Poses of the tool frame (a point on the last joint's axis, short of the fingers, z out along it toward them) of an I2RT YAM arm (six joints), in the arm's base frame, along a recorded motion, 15 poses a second.
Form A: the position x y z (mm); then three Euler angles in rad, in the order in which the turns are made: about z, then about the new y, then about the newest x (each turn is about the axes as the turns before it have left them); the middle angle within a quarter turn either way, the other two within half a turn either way.
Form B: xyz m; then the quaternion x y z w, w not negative. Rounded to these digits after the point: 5 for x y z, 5 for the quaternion.
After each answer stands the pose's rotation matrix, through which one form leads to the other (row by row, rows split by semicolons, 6 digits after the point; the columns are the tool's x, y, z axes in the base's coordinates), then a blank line. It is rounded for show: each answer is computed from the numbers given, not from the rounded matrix.
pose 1, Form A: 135.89, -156.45, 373.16, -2.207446, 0.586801, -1.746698
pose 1, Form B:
0.13589, -0.15645, 0.37316, -0.16453, 0.73878, -0.44915, 0.47477
-0.495054 0.183385 0.849289; -0.669580 0.542392 -0.507418; -0.553700 -0.819867 -0.145722

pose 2, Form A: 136.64, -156.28, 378.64, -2.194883, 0.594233, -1.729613
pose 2, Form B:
0.13664, -0.15628, 0.37864, -0.16265, 0.73421, -0.45059, 0.48109
-0.484185 0.194710 0.853026; -0.672389 0.541034 -0.505149; -0.559873 -0.818151 -0.131040

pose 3, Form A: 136.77, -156.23, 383.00, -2.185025, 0.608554, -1.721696
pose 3, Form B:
0.13677, -0.15623, 0.38300, -0.15966, 0.73224, -0.44749, 0.48793
-0.472863 0.202882 0.857461; -0.670508 0.548518 -0.499548; -0.571682 -0.811152 -0.123340

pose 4, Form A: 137.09, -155.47, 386.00, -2.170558, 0.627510, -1.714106
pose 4, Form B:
0.13709, -0.15547, 0.38600, -0.15684, 0.73021, -0.44187, 0.49694
-0.456914 0.210113 0.864339; -0.668211 0.560305 -0.489441; -0.587131 -0.801194 -0.115611

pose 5, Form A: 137.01, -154.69, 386.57, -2.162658, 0.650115, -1.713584
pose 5, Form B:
0.13701, -0.15469, 0.38657, -0.15213, 0.73041, -0.43423, 0.50478
-0.444102 0.216154 0.869512; -0.660615 0.576602 -0.480747; -0.605278 -0.787913 -0.113275

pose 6, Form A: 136.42, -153.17, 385.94, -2.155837, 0.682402, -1.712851
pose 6, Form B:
0.13642, -0.15317, 0.38594, -0.14374, 0.73094, -0.42427, 0.51484
-0.428566 0.226731 0.874599; -0.646993 0.598662 -0.472233; -0.630659 -0.768243 -0.109873

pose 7, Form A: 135.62, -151.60, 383.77, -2.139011, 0.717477, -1.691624
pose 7, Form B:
0.13562, -0.15160, 0.38377, -0.13263, 0.72651, -0.41823, 0.52885
-0.405462 0.249638 0.879364; -0.635069 0.614993 -0.467408; -0.657486 -0.747974 -0.090818

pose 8, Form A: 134.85, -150.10, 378.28, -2.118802, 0.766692, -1.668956
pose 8, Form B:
0.13485, -0.15010, 0.37828, -0.11725, 0.72218, -0.40751, 0.54648
-0.375219 0.276046 0.884878; -0.614746 0.640374 -0.460444; -0.693757 -0.716743 -0.070582

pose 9, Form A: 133.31, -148.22, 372.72, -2.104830, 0.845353, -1.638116
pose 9, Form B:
0.13331, -0.14822, 0.37272, -0.08676, 0.71749, -0.39252, 0.56887
-0.337711 0.322079 0.884430; -0.571087 0.676808 -0.464534; -0.748205 -0.661964 -0.044631

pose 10, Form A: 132.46, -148.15, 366.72, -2.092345, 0.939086, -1.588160
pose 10, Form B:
0.13246, -0.14815, 0.36672, -0.04407, 0.70935, -0.37937, 0.59241
-0.294214 0.386961 0.873899; -0.512015 0.708270 -0.485999; -0.807019 -0.590437 -0.010253

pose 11, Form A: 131.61, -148.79, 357.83, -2.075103, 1.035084, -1.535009
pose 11, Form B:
0.13161, -0.14879, 0.35783, -0.00012, 0.70062, -0.36395, 0.61374
-0.246652 0.446566 0.860082; -0.446907 0.735085 -0.509828; -0.859905 -0.510127 0.018264

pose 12, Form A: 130.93, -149.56, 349.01, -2.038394, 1.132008, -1.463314
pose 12, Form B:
0.13093, -0.14956, 0.34901, 0.04432, 0.68938, -0.34713, 0.63426
-0.191495 0.501448 0.843729; -0.379238 0.755073 -0.534830; -0.905267 -0.422391 0.045575

